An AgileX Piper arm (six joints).
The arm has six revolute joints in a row. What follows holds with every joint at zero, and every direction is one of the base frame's. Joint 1 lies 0.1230 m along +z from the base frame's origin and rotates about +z. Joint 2 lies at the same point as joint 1 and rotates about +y. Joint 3 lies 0.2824 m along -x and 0.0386 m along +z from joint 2 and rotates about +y. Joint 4 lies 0.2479 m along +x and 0.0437 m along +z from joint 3 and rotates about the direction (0.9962, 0, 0.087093). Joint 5 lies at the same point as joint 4 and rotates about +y. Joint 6 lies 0.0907 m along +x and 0.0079 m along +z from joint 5 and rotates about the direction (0.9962, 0, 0.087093). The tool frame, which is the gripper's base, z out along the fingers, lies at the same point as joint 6; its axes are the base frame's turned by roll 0.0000, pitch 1.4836 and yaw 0.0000 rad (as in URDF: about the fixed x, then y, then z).
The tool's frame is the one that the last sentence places.
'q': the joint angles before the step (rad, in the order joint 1, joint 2, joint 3, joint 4, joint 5, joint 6). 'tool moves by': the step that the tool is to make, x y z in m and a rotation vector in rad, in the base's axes. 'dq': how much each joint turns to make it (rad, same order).
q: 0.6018, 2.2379, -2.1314, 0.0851, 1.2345, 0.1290
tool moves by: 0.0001, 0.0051, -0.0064, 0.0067, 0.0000, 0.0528
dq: 0.0047, 0.0146, -0.0005, 0.0220, -0.0132, -0.0528
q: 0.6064, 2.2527, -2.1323, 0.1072, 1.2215, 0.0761
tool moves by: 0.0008, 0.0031, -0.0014, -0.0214, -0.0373, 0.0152
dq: 0.0108, 0.0049, -0.0024, -0.0373, -0.0204, -0.0052
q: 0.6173, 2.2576, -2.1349, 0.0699, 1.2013, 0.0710
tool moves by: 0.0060, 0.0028, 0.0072, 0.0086, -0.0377, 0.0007
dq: 0.0001, 0.0223, -0.0656, -0.0149, 0.0076, 0.0001
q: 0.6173, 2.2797, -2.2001, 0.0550, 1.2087, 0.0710
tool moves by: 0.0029, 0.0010, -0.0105, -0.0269, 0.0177, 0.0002
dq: 0.0003, 0.0279, -0.0140, -0.0120, 0.0161, 0.0009
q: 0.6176, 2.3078, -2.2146, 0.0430, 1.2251, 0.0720
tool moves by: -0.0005, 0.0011, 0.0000, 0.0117, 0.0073, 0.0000
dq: 0.0000, 0.0009, -0.0014, 0.0138, -0.0004, -0.0001
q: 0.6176, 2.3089, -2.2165, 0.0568, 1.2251, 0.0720
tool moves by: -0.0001, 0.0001, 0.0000, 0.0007, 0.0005, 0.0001
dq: 0.0001, -0.0001, 0.0003, 0.0009, -0.0001, 0.0000
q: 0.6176, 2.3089, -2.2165, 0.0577, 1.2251, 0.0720
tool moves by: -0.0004, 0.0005, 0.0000, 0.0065, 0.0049, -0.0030
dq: 0.0001, -0.0002, 0.0005, 0.0071, -0.0003, 0.0032
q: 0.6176, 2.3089, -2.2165, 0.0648, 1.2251, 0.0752
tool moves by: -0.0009, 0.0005, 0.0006, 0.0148, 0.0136, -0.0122
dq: -0.0009, -0.0016, 0.0007, 0.0159, 0.0025, 0.0122
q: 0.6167, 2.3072, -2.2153, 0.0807, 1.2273, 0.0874
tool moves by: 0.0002, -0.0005, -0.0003, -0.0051, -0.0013, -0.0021
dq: -0.0001, 0.0000, 0.0008, -0.0057, 0.0009, 0.0022
